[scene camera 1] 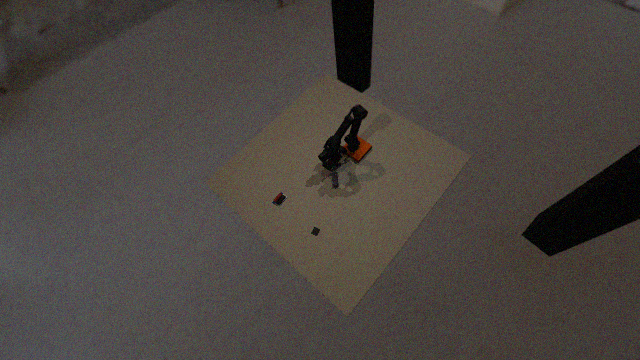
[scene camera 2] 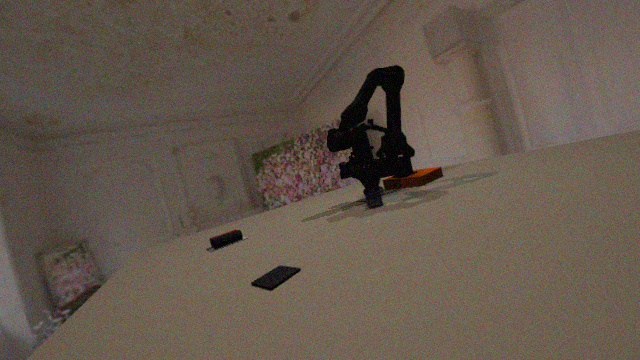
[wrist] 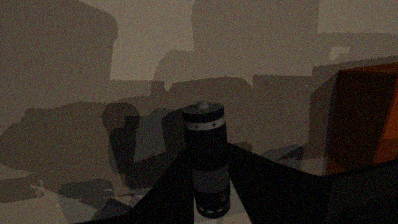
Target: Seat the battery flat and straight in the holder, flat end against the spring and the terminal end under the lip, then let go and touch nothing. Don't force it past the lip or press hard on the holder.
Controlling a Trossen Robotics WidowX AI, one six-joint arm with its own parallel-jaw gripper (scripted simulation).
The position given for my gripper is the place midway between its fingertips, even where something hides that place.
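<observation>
My gripper (scene camera 2: 373, 193). Same gripper (wrist: 205, 152), carrying a battery (wrist: 204, 126).
</observation>
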